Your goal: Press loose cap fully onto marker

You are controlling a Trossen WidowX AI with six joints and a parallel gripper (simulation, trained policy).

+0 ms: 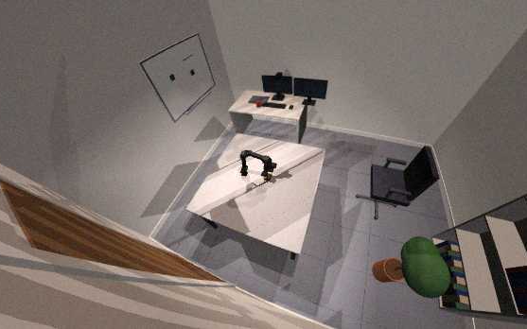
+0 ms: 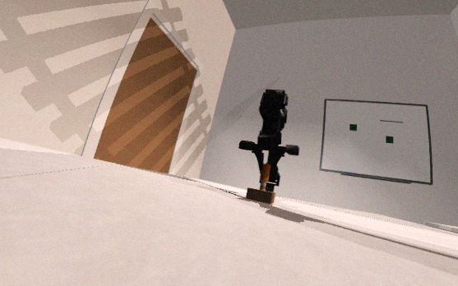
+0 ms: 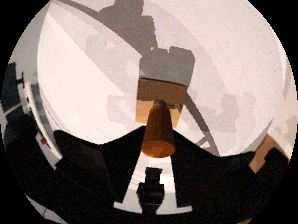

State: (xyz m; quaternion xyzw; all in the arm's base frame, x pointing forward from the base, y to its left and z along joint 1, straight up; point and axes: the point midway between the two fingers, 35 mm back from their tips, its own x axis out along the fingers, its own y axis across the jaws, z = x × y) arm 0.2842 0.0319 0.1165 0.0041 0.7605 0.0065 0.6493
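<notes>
Right now the orange cap is 10 mm ahead of my gripper tip and 10 mm above it. The rest, counted from my gripper tip: brown holder block: 10 mm ahead, 70 mm below.
</notes>
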